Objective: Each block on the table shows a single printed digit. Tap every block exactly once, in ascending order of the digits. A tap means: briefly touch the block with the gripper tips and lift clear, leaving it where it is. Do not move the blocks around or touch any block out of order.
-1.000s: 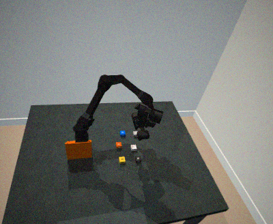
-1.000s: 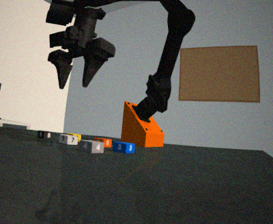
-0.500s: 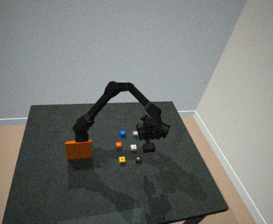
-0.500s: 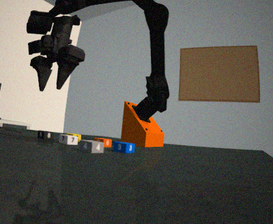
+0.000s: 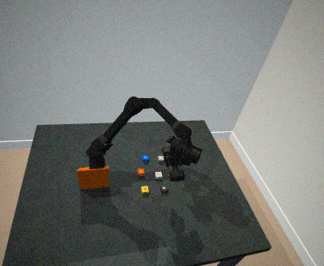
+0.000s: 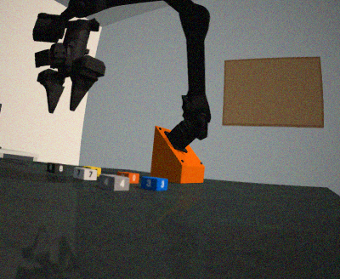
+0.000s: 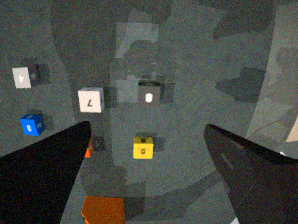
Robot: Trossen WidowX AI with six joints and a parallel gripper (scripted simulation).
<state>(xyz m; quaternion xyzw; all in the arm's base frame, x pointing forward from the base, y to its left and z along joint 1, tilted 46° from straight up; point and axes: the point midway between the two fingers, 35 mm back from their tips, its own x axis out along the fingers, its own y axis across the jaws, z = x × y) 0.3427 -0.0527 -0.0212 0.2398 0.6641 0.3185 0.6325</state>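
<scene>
Right now the orange block is 12 cm behind my gripper tip, 10 cm to the left of it and 11 cm below it. From my gripper tip the other things lie so: white block: 3 cm behind, 8 cm to the left, 11 cm below; black block: 1 cm behind, 1 cm to the right, 11 cm below; yellow block: 11 cm behind, 1 cm to the right, 11 cm below.
</scene>
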